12 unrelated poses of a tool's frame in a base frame.
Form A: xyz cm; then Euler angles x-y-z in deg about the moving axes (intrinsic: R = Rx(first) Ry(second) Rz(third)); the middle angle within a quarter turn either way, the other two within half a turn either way.
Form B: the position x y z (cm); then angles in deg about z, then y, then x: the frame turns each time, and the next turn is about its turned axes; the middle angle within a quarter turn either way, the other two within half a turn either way. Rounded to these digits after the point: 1 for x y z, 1 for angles.
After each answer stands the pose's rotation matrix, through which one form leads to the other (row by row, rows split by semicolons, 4 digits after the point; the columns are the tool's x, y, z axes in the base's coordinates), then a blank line. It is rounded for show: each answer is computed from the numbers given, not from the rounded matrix.
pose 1, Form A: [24.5, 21.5, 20.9, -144.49, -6.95, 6.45]
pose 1, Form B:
[24.5, 21.5, 20.9, -1.3, 9.4, -145.0]
0.9864 -0.1115 -0.1210; -0.0216 -0.8168 0.5766; -0.1631 -0.5661 -0.8080

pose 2, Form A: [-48.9, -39.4, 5.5, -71.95, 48.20, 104.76]
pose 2, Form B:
[-48.9, -39.4, 5.5, 109.5, 59.4, 66.1]
-0.1698 -0.6445 0.7455; 0.4802 0.6065 0.6337; -0.8606 0.4656 0.2065

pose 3, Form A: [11.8, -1.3, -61.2, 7.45, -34.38, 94.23]
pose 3, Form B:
[11.8, -1.3, -61.2, 93.5, -5.0, -34.8]
-0.0609 -0.8231 -0.5647; 0.9943 -0.0001 -0.1070; 0.0880 -0.5680 0.8183

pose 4, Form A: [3.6, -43.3, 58.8, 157.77, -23.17, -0.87]
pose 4, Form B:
[3.6, -43.3, 58.8, -8.3, 21.7, 156.3]
0.9192 0.0140 -0.3935; -0.1348 -0.9278 -0.3478; -0.3699 0.3728 -0.8510

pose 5, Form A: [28.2, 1.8, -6.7, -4.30, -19.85, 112.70]
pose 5, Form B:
[28.2, 1.8, -6.7, 111.7, 11.5, -16.8]
-0.3630 -0.8677 -0.3396; 0.9101 -0.4083 0.0705; -0.1998 -0.2834 0.9379

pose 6, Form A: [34.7, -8.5, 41.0, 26.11, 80.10, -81.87]
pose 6, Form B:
[34.7, -8.5, 41.0, -88.3, 34.1, -79.3]
0.0243 0.1702 0.9851; -0.8276 0.5562 -0.0757; -0.5608 -0.8135 0.1544

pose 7, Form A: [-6.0, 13.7, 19.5, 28.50, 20.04, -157.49]
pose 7, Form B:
[-6.0, 13.7, 19.5, -150.7, -5.5, -34.0]
-0.8679 0.3597 0.3427; -0.4875 -0.7493 -0.4483; 0.0955 -0.5561 0.8256

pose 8, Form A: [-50.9, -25.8, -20.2, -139.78, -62.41, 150.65]
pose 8, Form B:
[-50.9, -25.8, -20.2, -114.8, -15.9, 111.6]
-0.4037 -0.2270 -0.8863; -0.8731 0.3851 0.2991; 0.2734 0.8945 -0.3536

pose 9, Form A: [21.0, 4.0, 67.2, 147.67, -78.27, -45.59]
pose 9, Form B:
[21.0, 4.0, 67.2, 59.0, 73.9, -128.4]
0.1423 0.1452 -0.9791; 0.2372 -0.9654 -0.1087; -0.9610 -0.2168 -0.1718

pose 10, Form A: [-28.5, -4.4, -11.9, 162.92, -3.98, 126.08]
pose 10, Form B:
[-28.5, -4.4, -11.9, -127.7, -16.0, -172.9]
-0.5875 -0.8062 -0.0694; -0.7605 0.5794 -0.2930; 0.2764 -0.1193 -0.9536

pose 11, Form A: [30.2, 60.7, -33.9, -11.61, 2.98, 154.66]
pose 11, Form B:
[30.2, 60.7, -33.9, 154.6, 2.3, 11.8]
-0.9026 -0.4274 0.0520; 0.4287 -0.8808 0.2010; -0.0401 0.2037 0.9782

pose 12, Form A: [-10.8, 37.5, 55.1, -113.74, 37.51, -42.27]
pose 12, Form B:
[-10.8, 37.5, 55.1, -13.6, -52.9, -121.9]
0.5870 0.5336 0.6089; -0.1417 -0.6728 0.7261; 0.7971 -0.5125 -0.3194

